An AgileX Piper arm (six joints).
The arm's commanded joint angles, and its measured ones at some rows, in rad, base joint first. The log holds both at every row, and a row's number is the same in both.
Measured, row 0:
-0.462, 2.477, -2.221, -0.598, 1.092, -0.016
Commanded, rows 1 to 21:
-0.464, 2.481, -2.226, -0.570, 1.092, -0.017
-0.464, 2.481, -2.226, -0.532, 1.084, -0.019
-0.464, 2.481, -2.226, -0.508, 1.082, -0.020
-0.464, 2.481, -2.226, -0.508, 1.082, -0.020
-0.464, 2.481, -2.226, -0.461, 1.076, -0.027
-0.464, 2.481, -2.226, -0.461, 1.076, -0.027
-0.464, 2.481, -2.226, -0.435, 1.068, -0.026
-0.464, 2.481, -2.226, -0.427, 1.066, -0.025
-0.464, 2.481, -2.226, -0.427, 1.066, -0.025
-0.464, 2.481, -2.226, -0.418, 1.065, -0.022
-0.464, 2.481, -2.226, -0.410, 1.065, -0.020
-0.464, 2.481, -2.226, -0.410, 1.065, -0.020
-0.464, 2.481, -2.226, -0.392, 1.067, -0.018
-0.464, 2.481, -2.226, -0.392, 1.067, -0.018
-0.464, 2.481, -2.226, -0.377, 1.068, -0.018
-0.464, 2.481, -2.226, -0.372, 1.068, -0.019
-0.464, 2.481, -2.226, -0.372, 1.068, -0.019
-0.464, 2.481, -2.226, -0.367, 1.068, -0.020
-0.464, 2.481, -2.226, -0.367, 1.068, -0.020
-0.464, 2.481, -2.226, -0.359, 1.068, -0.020
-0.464, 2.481, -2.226, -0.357, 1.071, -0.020
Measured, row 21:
-0.462, 2.481, -2.221, -0.366, 1.071, -0.018
